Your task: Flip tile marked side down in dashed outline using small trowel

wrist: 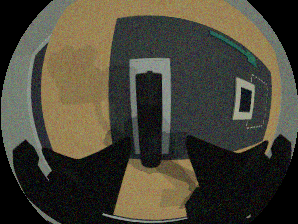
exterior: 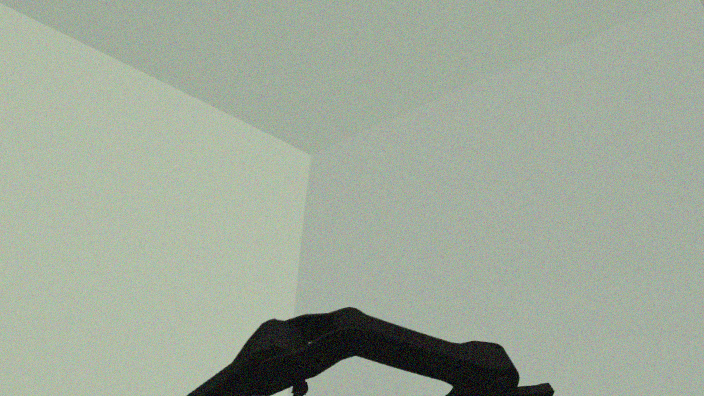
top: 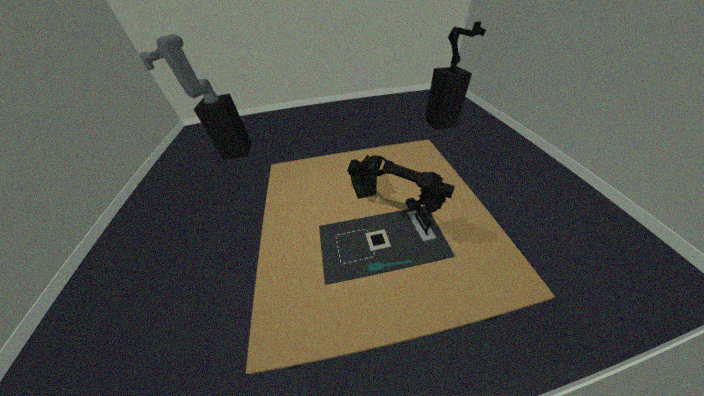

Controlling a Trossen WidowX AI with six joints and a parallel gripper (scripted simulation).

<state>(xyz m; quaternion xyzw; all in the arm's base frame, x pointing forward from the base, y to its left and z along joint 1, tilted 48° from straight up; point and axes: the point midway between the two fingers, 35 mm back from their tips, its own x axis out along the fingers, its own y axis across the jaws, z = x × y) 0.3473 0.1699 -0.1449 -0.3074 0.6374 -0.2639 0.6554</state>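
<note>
Now: gripper tip 7 cm above the small trowel, 3 cm short of it and 1 cm to the right of it. From my gripper tip the other things lie so: dark mat (23 cm to the right, 13 cm below, 5 cm ahead); green strip (25 cm to the right, 19 cm ahead, 10 cm below); tile (25 cm to the right, 10 cm below, 5 cm ahead).
</note>
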